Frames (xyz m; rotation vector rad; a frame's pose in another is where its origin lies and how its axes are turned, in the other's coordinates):
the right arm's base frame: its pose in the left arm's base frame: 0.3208 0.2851 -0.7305 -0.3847 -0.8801 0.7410
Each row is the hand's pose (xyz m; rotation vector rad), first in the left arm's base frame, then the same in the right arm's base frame.
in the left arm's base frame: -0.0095 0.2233 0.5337 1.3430 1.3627 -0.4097
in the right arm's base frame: 0.5181 -0.6428 1.0146 2.1177 1.6343 -1.4202
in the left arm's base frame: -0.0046 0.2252 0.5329 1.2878 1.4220 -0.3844
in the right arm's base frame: 0.5211 -0.6431 1.0102 2.1024 1.7184 -1.3524
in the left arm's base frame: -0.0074 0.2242 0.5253 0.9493 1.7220 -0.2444
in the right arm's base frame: 0.5150 -0.6381 1.0080 1.9556 2.1523 -0.9488
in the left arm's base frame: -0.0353 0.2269 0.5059 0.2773 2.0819 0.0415
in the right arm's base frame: 0.4946 -0.6131 1.0190 1.5044 2.6659 -0.1564
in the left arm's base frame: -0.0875 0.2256 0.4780 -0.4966 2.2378 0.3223
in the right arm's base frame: 0.4566 -0.5756 1.0445 0.8320 2.8699 0.6302
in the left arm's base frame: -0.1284 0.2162 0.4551 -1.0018 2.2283 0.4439
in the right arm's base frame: 0.4201 -0.5515 1.0638 0.3378 2.8569 1.0335
